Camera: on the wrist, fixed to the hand. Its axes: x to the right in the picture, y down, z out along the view.
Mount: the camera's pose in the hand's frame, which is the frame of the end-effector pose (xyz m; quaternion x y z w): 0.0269 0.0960 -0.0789 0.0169 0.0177 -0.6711 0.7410
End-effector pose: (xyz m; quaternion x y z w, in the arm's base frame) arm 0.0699 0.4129 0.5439 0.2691 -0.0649 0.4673 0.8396
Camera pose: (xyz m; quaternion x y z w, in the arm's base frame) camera -0.0051 0.5137 0.5243 0.2489 0.1553 -0.2113 0.9324
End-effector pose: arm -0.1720 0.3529 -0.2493 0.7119 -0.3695 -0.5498 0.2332
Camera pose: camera -0.1192 0.2666 -0.1722 -0.7891 -0.1988 0.5450 0.2017
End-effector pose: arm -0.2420 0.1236 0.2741 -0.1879 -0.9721 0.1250 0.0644
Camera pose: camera -0.2197 0.2373 0.3263 0.5120 -0.8431 0.0625 0.1520
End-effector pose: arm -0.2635 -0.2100 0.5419 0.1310 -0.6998 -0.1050 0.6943
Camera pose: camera -0.1883 -0.1255 0.6000 0.5803 -0.4201 -0.5296 0.4542
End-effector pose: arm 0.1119 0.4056 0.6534 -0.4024 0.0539 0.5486 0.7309
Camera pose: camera 0.0699 0.3821 0.5357 -0.3317 -0.2079 -0.0920 0.9156
